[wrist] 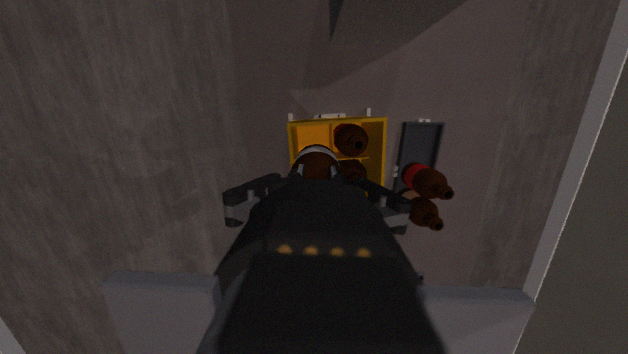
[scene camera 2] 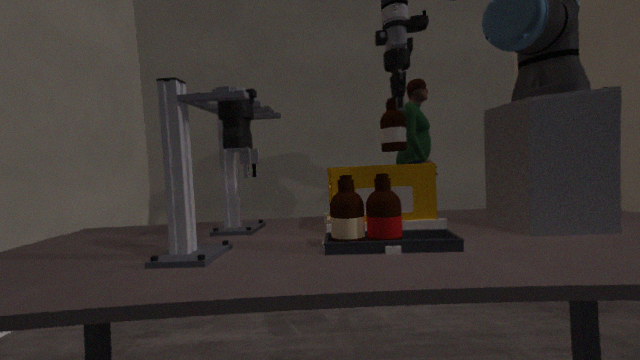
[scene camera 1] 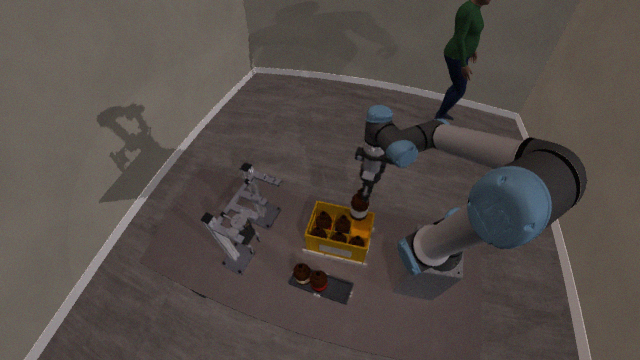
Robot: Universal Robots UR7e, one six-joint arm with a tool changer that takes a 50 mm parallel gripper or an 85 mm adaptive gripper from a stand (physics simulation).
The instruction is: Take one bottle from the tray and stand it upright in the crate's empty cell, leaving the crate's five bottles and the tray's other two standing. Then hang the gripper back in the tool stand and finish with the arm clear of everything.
Note:
In view: a cream-labelled bottle [scene camera 2: 346, 208], a red-labelled bottle [scene camera 2: 383, 207] and a white-labelled bottle [scene camera 2: 393, 124].
The cream-labelled bottle is seen too in the wrist view [wrist: 423, 212]. The white-labelled bottle also shows in the wrist view [wrist: 316, 157].

